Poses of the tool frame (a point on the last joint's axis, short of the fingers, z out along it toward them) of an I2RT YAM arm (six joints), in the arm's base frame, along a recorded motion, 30 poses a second.
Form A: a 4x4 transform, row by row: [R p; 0 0 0 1], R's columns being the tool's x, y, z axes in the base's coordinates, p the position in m. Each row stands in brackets.
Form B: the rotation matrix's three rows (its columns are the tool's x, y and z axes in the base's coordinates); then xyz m. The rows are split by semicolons. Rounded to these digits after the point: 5 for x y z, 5 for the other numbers.
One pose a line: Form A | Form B
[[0.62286 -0.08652 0.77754 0.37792], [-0.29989 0.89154 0.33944 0.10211], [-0.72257 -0.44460 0.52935 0.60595], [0 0 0 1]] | 0.62286 -0.08652 0.77754; -0.29989 0.89154 0.33944; -0.72257 -0.44460 0.52935; 0.37792 0.10211 0.60595
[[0.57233 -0.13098 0.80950 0.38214], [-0.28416 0.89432 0.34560 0.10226], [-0.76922 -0.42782 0.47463 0.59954], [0 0 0 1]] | 0.57233 -0.13098 0.80950; -0.28416 0.89432 0.34560; -0.76922 -0.42782 0.47463; 0.38214 0.10226 0.59954
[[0.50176 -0.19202 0.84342 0.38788], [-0.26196 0.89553 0.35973 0.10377], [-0.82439 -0.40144 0.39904 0.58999], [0 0 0 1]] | 0.50176 -0.19202 0.84342; -0.26196 0.89553 0.35973; -0.82439 -0.40144 0.39904; 0.38788 0.10377 0.58999
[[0.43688 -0.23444 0.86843 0.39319], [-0.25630 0.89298 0.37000 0.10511], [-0.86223 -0.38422 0.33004 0.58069], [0 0 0 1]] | 0.43688 -0.23444 0.86843; -0.25630 0.89298 0.37000; -0.86223 -0.38422 0.33004; 0.39319 0.10511 0.58069
